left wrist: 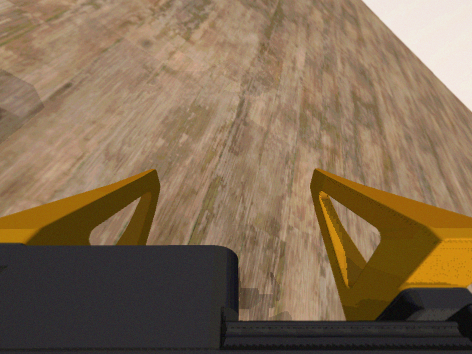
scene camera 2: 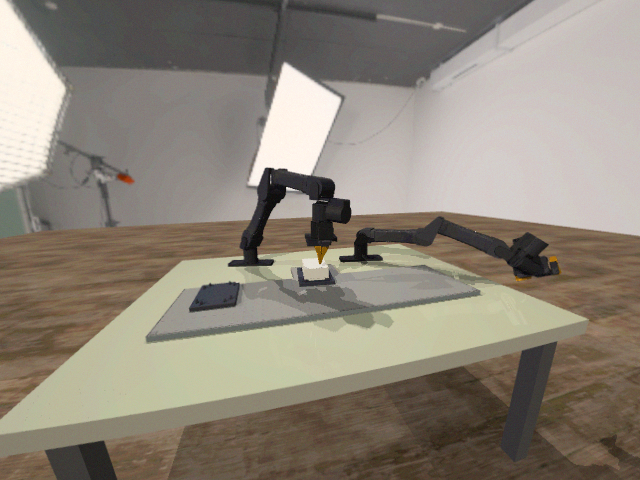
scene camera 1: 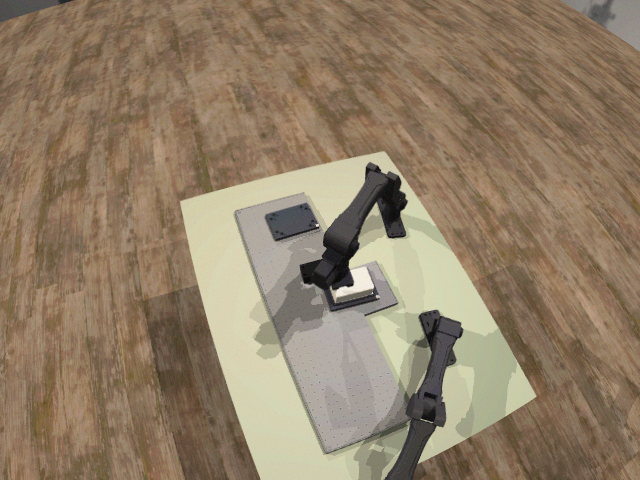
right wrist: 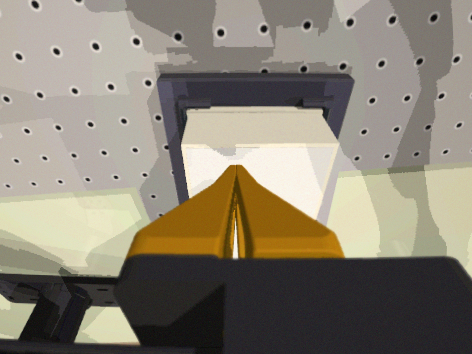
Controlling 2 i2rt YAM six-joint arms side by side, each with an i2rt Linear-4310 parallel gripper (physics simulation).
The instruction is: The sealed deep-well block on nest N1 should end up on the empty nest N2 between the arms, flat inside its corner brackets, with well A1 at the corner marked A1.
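Places are measured from the left arm's base along level axes (x right, y ahead, z up), in centimetres.
Pixels of known places: left gripper, fingertip midpoint: point(left wrist: 235, 177) point(scene camera 2: 545, 274); right gripper, fingertip midpoint: point(scene camera 2: 320, 263) point(scene camera 1: 337, 286) point(right wrist: 235, 175); left arm's base, origin of the base link: point(scene camera 2: 360, 259) point(scene camera 1: 437, 338) point(right wrist: 70, 288); right arm's base, origin of the base link: point(scene camera 2: 251, 263) point(scene camera 1: 390, 216).
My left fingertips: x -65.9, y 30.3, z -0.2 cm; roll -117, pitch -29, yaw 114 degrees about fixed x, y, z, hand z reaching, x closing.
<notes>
Ahead of a thing's pixels: the offset from my left fingertips to its middle. Level surfaces: height alone.
The white block @[dz +4.8, dx +89.3, dy -6.4 cm] point(scene camera 1: 361, 285) point(scene camera 2: 313, 270) point(right wrist: 260, 127) sits on the dark nest N2 @[dz +2.4, dx +89.4, dy -6.4 cm] point(scene camera 1: 356, 304) point(scene camera 2: 316, 283) point(right wrist: 255, 86) between the arms. It looks level, and corner brackets show beside its far side in the right wrist view. Well A1 cannot be made out. Dark nest N1 @[dz +2.6, dx +120.3, dy +6.9 cm] point(scene camera 1: 292, 221) point(scene camera 2: 216, 297) is empty. My right gripper point(scene camera 1: 342, 280) point(scene camera 2: 320, 262) point(right wrist: 235, 175) is shut and empty, pointing down with its fingertips at or close above the block's top. My left gripper point(scene camera 2: 538, 272) point(left wrist: 235, 177) is open and empty, out past the table's right edge in scene camera 2.
A grey perforated board @[dz +1.5 cm] point(scene camera 1: 351, 377) point(scene camera 2: 403, 291) lies on the pale green table @[dz +0.2 cm] point(scene camera 1: 217, 268) point(scene camera 2: 289, 356) under both nests. Both arm bases stand behind the board in scene camera 2. A small white mark @[dz +2.7, dx +84.4, dy -14.4 cm] point(scene camera 1: 377, 296) shows at one corner of nest N2.
</notes>
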